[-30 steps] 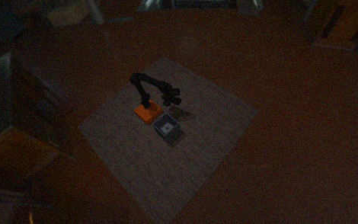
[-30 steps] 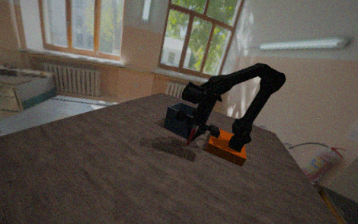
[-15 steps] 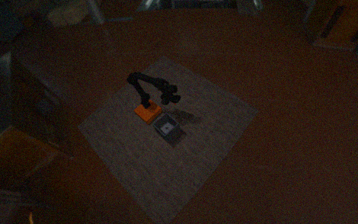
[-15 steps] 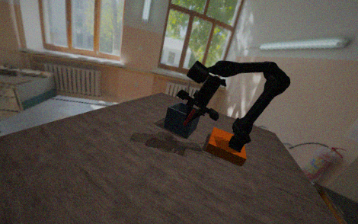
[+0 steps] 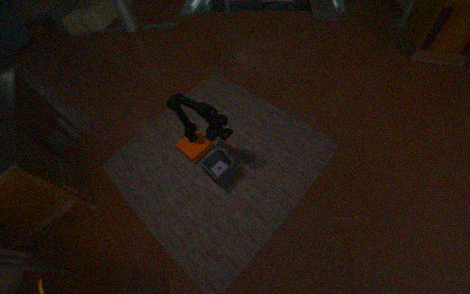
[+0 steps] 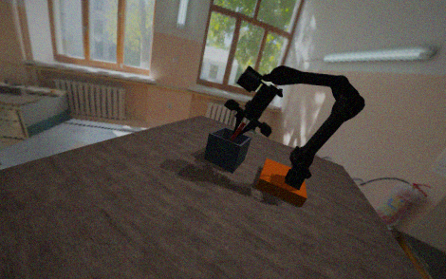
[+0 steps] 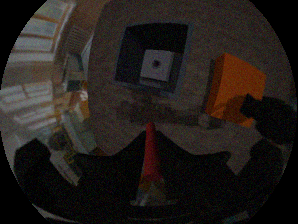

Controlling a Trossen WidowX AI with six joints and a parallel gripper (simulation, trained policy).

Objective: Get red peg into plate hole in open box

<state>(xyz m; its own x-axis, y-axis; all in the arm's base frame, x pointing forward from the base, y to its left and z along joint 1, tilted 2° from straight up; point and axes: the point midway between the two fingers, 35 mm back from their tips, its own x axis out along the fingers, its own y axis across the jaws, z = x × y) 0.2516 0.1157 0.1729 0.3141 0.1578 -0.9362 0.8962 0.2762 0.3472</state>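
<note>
My gripper tip is now 150 mm above the pale plate, 120 mm to the left of it and 70 mm short of it. Round my gripper tip: red peg 20 mm above, 10 mm behind.
</note>
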